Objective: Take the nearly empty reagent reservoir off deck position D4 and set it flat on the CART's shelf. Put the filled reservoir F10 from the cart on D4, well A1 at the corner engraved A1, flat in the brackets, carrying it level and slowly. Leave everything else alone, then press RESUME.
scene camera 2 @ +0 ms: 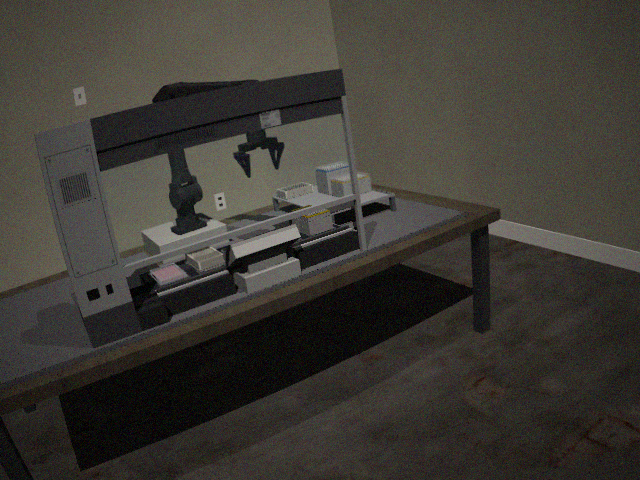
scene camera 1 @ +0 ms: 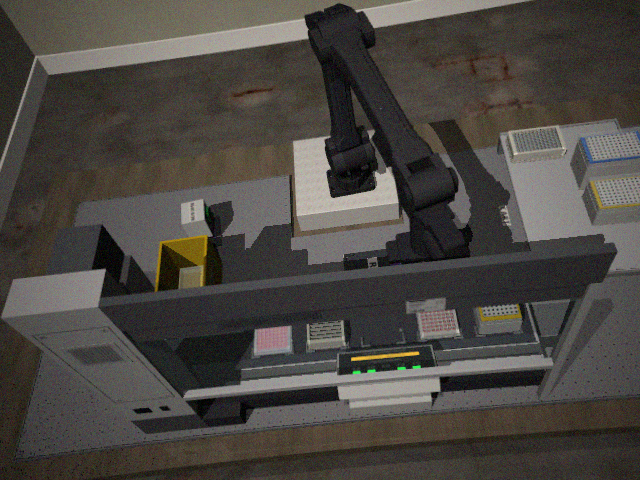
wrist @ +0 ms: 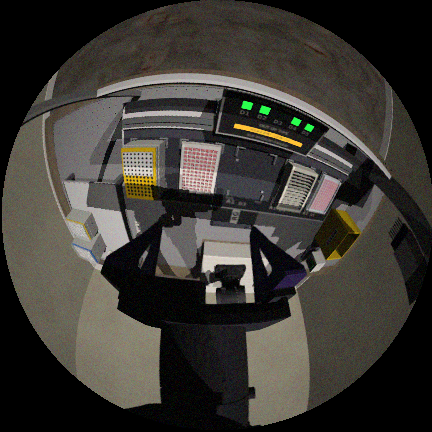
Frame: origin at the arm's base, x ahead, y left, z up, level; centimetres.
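Where they show: gripper, fingertip midpoint: (scene camera 2: 263, 173) (wrist: 205, 227); arm's base, origin of the base link: (scene camera 1: 350, 181) (wrist: 229, 269).
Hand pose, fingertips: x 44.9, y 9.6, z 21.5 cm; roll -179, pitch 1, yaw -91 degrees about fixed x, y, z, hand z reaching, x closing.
Note:
Things, the pixels of their top centre, and the offset from my fingertips. "spot": a spot on its surface instead.
- ribbed white reservoir, middle of its top: (scene camera 1: 324, 316) (wrist: 297, 191) (scene camera 2: 203, 253) dx -5.2, dy -21.9, dz -19.2 cm
- cart's shelf, surface spot: (scene camera 1: 558, 206) spot: dx -24.6, dy +37.7, dz -21.5 cm
- Yellow-edged, middle of its top: (scene camera 1: 624, 190) (scene camera 2: 349, 177) (wrist: 76, 229) dx -21.0, dy +49.5, dz -15.0 cm
- blue-edged, middle of its top: (scene camera 1: 614, 145) (scene camera 2: 333, 166) (wrist: 83, 253) dx -31.7, dy +50.7, dz -11.8 cm
- yellow bin, middle of its top: (scene camera 1: 181, 265) (wrist: 344, 246) dx -22.9, dy -53.2, dz -14.0 cm
The ribbed white reservoir (scene camera 1: 325, 334) (scene camera 2: 205, 259) (wrist: 298, 187) sits in deck position D4, beside a pink plate. A pale tray with a fine ribbed or grid-like top, apparently reservoir F10 (scene camera 1: 536, 142) (scene camera 2: 294, 191), sits at the rear inner corner of the cart's shelf (scene camera 1: 558, 206) (wrist: 107, 220); its label is not readable. My gripper (scene camera 2: 263, 172) (wrist: 205, 227) is open and empty, hanging high behind the deck and below the gantry beam in scene camera 2. In scene camera 1 the beam and arm hide its fingers. The panel (scene camera 1: 386, 360) (wrist: 272, 122) shows green lights and an amber bar; RESUME is not readable.
Yellow-edged (scene camera 1: 618, 193) and blue-edged (scene camera 1: 612, 147) tip racks stand on the cart. The deck holds a pink plate (scene camera 1: 272, 339), a red-dotted plate (scene camera 1: 437, 323) and a yellow tip rack (scene camera 1: 498, 317). The gantry beam (scene camera 1: 361, 297) crosses above. A yellow bin (scene camera 1: 168, 258) stands left.

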